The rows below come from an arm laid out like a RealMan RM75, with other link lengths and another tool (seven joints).
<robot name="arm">
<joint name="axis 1" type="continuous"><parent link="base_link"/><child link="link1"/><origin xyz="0.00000 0.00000 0.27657"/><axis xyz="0 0 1"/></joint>
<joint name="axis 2" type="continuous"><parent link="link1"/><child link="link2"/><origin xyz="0.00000 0.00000 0.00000"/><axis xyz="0 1 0"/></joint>
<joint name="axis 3" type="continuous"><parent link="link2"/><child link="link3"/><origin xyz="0.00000 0.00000 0.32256"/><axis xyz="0 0 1"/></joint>
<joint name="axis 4" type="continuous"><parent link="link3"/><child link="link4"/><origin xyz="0.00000 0.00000 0.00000"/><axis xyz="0 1 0"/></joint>
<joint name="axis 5" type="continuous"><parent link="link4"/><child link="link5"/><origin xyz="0.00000 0.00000 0.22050"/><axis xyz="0 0 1"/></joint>
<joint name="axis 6" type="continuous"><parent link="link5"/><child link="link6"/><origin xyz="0.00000 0.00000 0.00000"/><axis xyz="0 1 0"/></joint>
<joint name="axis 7" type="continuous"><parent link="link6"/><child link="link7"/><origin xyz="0.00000 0.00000 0.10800"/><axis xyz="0 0 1"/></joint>
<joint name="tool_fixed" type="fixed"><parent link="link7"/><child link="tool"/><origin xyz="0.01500 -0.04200 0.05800" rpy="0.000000 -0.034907 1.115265"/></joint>
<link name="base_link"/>
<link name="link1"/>
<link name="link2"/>
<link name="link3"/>
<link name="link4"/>
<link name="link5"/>
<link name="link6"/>
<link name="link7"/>
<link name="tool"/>
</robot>
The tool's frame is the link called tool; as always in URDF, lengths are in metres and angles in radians. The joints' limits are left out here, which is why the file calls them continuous.
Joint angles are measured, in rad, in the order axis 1, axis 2, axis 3, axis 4, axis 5, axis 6, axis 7. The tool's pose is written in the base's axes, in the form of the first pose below.
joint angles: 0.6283, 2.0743, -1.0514, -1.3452, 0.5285, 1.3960, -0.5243
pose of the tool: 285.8 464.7 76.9 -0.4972 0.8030 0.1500 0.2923
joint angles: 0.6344, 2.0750, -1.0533, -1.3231, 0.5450, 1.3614, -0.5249
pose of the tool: 283.9 469.7 73.1 -0.4971 0.8026 0.1615 0.2875
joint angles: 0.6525, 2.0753, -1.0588, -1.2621, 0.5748, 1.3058, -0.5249
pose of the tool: 282.4 478.0 61.8 -0.4938 0.8068 0.1730 0.2744
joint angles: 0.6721, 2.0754, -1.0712, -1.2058, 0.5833, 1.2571, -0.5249
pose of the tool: 281.6 485.2 51.7 -0.4927 0.8081 0.1758 0.2708
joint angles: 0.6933, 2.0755, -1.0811, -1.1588, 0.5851, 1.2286, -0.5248
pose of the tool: 279.8 490.4 42.8 -0.4933 0.8094 0.1723 0.2679
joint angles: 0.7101, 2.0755, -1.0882, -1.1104, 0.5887, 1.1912, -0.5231
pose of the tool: 280.5 495.2 34.8 -0.4902 0.8117 0.1730 0.2665
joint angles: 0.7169, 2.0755, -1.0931, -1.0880, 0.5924, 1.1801, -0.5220
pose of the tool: 281.1 496.1 30.1 -0.4886 0.8140 0.1703 0.2640
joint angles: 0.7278, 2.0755, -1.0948, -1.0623, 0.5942, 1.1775, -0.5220
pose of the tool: 281.3 496.6 24.8 -0.4874 0.8173 0.1639 0.2600
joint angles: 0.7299, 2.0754, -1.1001, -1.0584, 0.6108, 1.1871, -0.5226
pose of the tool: 278.8 495.3 21.1 -0.4889 0.8200 0.1607 0.2506
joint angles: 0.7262, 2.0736, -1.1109, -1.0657, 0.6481, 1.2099, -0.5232
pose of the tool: 273.9 491.8 16.7 -0.4920 0.8240 0.1577 0.2324
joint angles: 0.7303, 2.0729, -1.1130, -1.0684, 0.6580, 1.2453, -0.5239
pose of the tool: 270.7 488.2 13.7 -0.4954 0.8274 0.1451 0.2213
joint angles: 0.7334, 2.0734, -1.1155, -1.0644, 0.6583, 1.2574, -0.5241
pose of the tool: 270.1 486.6 11.4 -0.4966 0.8288 0.1379 0.2179
